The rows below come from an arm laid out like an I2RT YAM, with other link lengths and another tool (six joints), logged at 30 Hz.
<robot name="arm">
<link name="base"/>
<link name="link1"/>
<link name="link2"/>
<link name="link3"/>
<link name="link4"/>
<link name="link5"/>
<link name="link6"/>
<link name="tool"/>
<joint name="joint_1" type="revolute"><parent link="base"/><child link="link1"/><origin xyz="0.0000 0.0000 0.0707" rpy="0.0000 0.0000 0.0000"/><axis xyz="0 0 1"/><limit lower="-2.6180" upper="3.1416"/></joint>
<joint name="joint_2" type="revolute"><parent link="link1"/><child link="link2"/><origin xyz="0.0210 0.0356 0.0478" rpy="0.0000 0.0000 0.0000"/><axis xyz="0 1 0"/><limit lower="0.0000" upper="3.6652"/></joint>
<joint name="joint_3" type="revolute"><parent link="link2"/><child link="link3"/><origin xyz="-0.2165 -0.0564 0.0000" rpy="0.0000 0.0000 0.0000"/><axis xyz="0 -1 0"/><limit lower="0.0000" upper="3.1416"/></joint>
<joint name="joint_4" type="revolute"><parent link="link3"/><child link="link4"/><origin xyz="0.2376 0.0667 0.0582" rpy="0.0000 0.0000 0.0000"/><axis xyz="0 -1 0"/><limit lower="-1.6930" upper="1.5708"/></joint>
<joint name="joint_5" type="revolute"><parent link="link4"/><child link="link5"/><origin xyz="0.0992 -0.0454 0.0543" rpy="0.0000 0.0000 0.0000"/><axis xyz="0 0 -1"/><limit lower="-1.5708" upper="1.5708"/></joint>
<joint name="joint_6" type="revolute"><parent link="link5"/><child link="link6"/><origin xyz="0.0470 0.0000 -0.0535" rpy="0.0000 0.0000 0.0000"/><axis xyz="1 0 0"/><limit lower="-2.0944" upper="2.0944"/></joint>
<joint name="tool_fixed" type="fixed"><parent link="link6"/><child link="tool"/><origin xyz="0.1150 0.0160 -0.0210" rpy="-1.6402 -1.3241 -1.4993"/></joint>
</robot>
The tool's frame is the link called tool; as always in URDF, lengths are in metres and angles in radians.
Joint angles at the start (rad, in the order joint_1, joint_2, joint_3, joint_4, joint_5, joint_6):
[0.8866 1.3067 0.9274 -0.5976 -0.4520 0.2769]
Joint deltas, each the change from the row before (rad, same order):
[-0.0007 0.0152 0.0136 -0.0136 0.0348 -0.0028]
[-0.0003 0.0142 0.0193 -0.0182 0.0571 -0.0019]
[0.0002 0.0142 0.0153 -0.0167 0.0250 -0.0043]
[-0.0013 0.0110 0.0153 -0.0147 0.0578 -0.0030]
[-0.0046 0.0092 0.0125 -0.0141 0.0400 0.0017]
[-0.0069 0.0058 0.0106 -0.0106 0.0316 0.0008]
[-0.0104 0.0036 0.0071 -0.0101 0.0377 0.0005]
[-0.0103 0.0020 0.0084 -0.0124 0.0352 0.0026]
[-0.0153 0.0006 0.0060 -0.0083 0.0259 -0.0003]
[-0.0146 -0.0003 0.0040 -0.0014 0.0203 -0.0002]
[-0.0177 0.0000 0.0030 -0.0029 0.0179 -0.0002]
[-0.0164 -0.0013 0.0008 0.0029 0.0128 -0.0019]
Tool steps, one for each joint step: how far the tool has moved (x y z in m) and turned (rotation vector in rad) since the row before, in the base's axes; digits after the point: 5 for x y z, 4 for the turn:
[0.00501 -0.00189 -0.00394 -0.0301 -0.0147 -0.0178]
[0.00820 -0.00297 -0.00349 -0.0406 -0.0301 -0.0297]
[0.00318 -0.00184 -0.00251 -0.0257 -0.0091 -0.0096]
[0.00845 -0.00395 -0.00309 -0.0396 -0.0334 -0.0288]
[0.00661 -0.00387 -0.00212 -0.0300 -0.0188 -0.0264]
[0.00636 -0.00353 -0.00077 -0.0218 -0.0169 -0.0234]
[0.00767 -0.00539 -0.00140 -0.0261 -0.0205 -0.0295]
[0.00710 -0.00546 -0.00039 -0.0241 -0.0181 -0.0298]
[0.00739 -0.00560 0.00010 -0.0173 -0.0151 -0.0277]
[0.00710 -0.00430 0.00071 -0.0099 -0.0151 -0.0243]
[0.00710 -0.00535 0.00022 -0.0107 -0.0115 -0.0263]
[0.00658 -0.00417 0.00066 -0.0048 -0.0122 -0.0210]

